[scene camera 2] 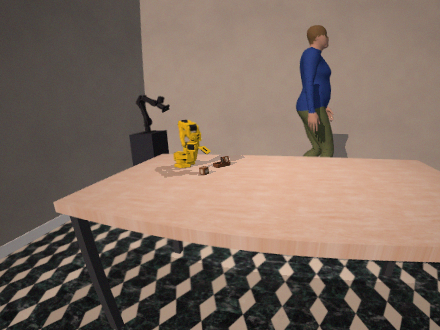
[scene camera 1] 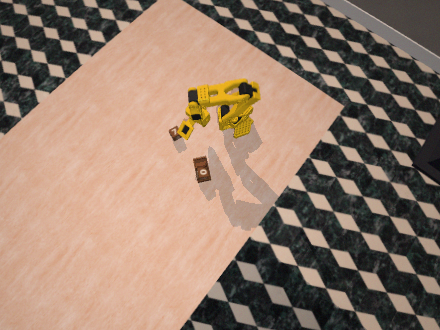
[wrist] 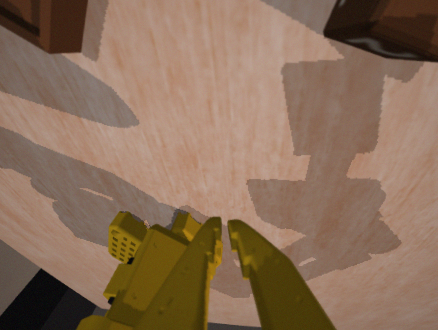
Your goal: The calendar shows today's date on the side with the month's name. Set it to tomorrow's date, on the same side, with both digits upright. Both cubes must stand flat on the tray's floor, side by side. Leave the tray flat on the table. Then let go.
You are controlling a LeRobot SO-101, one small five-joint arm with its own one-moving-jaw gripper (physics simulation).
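Where they show: end effector, tool point: (scene camera 2: 194, 160) (scene camera 1: 203, 125) (wrist: 221, 227); arm's base, origin of the base link: (scene camera 2: 188, 165) (scene camera 1: 232, 127) (wrist: 161, 229).
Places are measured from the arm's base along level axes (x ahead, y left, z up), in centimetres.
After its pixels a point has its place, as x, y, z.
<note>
The brown tray (scene camera 1: 201, 162) {16.4, -0.1, 1.0} (scene camera 2: 217, 165) {17.2, -2.7, 1.2} lies on the table; its wall (wrist: 65, 27) {14.8, -0.8, 1.0} shows at top left in the wrist view. One brown cube (scene camera 1: 203, 172) {19.2, 3.2, 4.4} (scene camera 2: 226, 160) {20.7, 1.6, 2.8} stands in the tray's lower end in scene camera 1, with a pale 0 on top. The other cube (scene camera 1: 173, 133) {15.1, -13.0, 3.2} (scene camera 2: 204, 170) {15.3, -15.0, 2.2} (wrist: 395, 27) is on the table outside the tray, beside the arm's wrist; a pale mark like a 7 shows on it, too small to be sure. My gripper (wrist: 224, 221) {7.2, -6.8, 4.7} is shut and empty, tips together, apart from both cubes. The month's name is not readable.
The yellow arm (scene camera 1: 220, 94) {3.9, -3.0, 22.7} (scene camera 2: 189, 135) {7.3, -10.7, 17.4} stands on the wooden table (scene camera 1: 100, 200) {45.8, -17.0, 0.0} (scene camera 2: 300, 200) {56.5, -36.0, 0.0}, its base near the table's edge. A black arm (scene camera 2: 145, 112) stands on a dark pedestal behind the table. A person in blue (scene camera 2: 314, 80) stands beyond the table's far edge.
</note>
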